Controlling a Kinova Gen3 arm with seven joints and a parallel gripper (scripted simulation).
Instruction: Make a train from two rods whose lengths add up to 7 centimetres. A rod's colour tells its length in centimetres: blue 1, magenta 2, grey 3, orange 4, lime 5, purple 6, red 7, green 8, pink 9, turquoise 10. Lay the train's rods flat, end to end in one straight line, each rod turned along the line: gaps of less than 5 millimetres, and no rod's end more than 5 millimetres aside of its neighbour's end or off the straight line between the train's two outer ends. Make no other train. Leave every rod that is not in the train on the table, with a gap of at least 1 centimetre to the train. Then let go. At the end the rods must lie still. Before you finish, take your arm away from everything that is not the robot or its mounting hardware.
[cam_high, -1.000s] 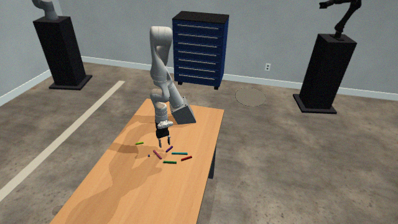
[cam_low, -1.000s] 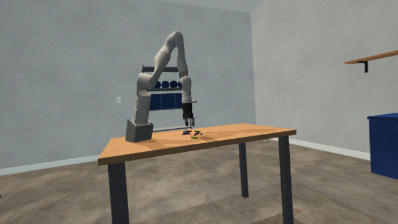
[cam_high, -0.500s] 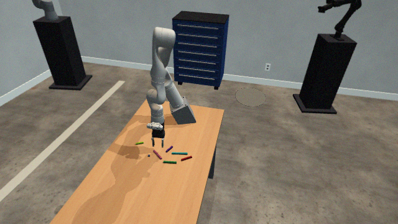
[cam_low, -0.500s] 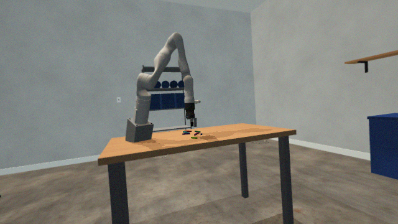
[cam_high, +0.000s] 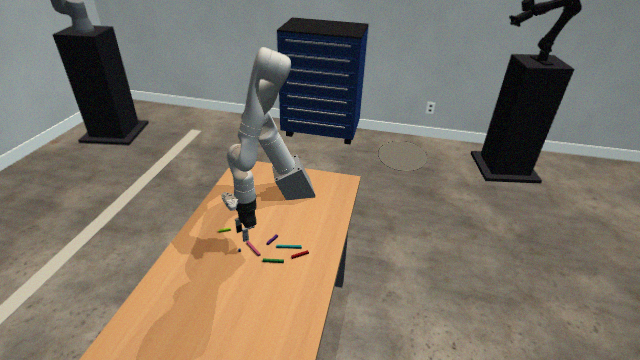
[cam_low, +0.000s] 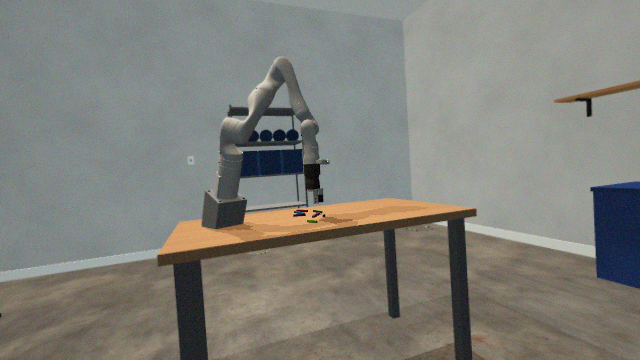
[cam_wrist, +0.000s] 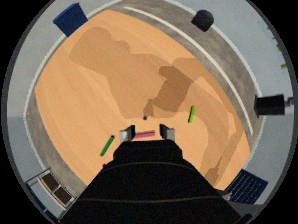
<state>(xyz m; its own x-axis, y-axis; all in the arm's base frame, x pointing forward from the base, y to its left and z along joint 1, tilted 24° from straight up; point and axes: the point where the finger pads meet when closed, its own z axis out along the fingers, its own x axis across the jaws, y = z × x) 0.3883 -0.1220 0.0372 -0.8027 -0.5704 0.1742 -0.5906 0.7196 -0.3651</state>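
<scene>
Now: the blue rod 10 mm ahead of my hand, 10 mm to the right of it and 80 mm below it. The rest, counted from my hand: purple rod: 50 mm behind, 100 mm to the left, 80 mm below; pink rod: 40 mm to the left, 80 mm below; lime rod: 100 mm behind, 100 mm to the right, 80 mm below.
</scene>
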